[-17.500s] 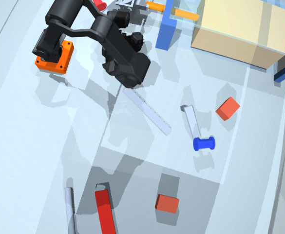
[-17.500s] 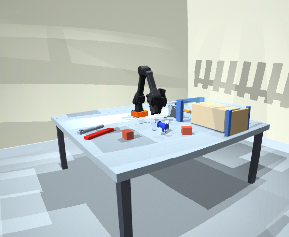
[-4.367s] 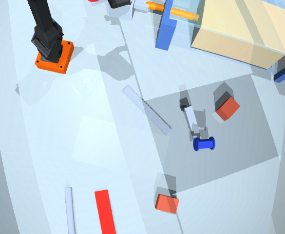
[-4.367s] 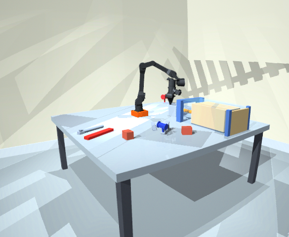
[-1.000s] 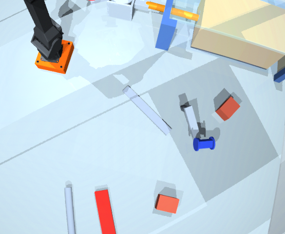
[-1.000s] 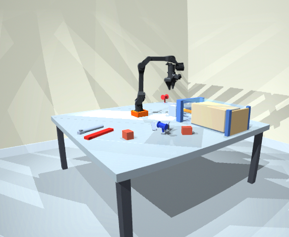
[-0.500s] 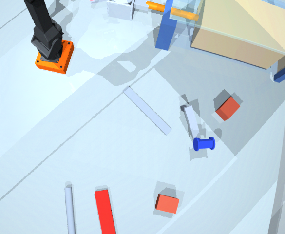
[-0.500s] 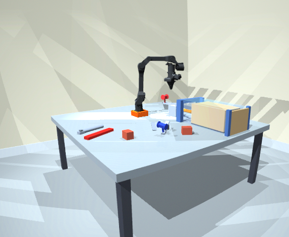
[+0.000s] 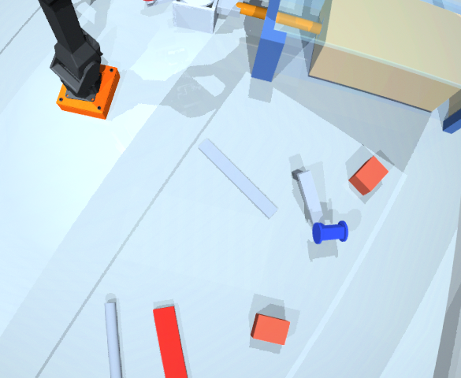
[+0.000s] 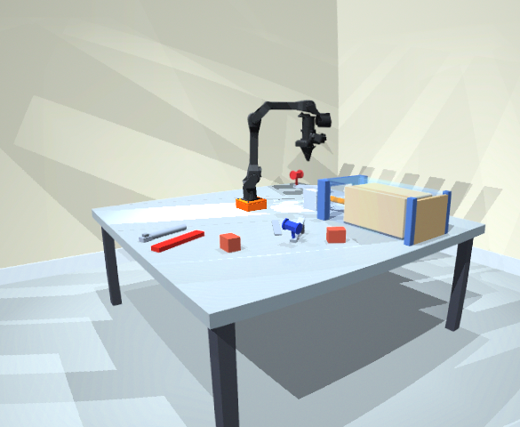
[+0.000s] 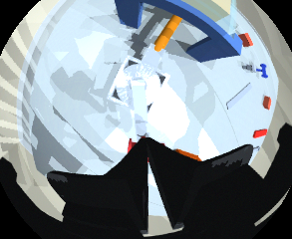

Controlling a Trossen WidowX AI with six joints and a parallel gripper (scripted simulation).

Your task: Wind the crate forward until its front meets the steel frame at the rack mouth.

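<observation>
Now: the red knob 80 mm below my gripper tip, 50 mm behind it and 30 mm to the right of it. Round my gripper tip: round winch (180 mm below, 20 mm ahead, 10 mm to the left); then grey crank handle (110 mm below, 20 mm behind, 10 mm to the right); then blue steel frame (200 mm ahead, 110 mm below, 10 mm to the left).
</observation>
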